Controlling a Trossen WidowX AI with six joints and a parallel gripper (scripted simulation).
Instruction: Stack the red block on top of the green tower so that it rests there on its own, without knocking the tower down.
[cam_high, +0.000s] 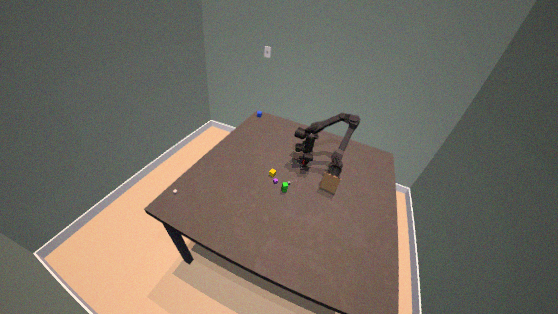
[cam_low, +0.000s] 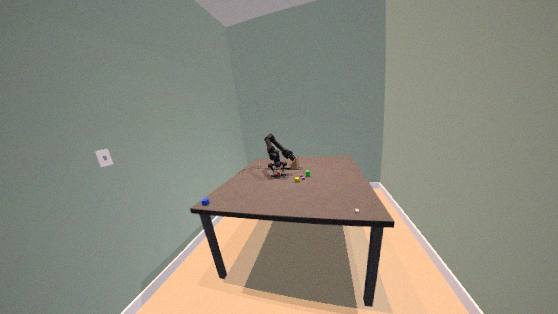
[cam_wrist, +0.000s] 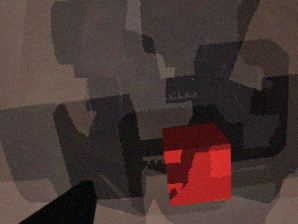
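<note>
My gripper tip is 20 mm above the red block. Round my gripper tip: yellow block (200 mm to the left, 170 mm ahead, 20 mm below); then purple block (250 mm to the left, 130 mm ahead, 20 mm below); then blue block (530 mm ahead, 470 mm to the right, 10 mm below).
</note>
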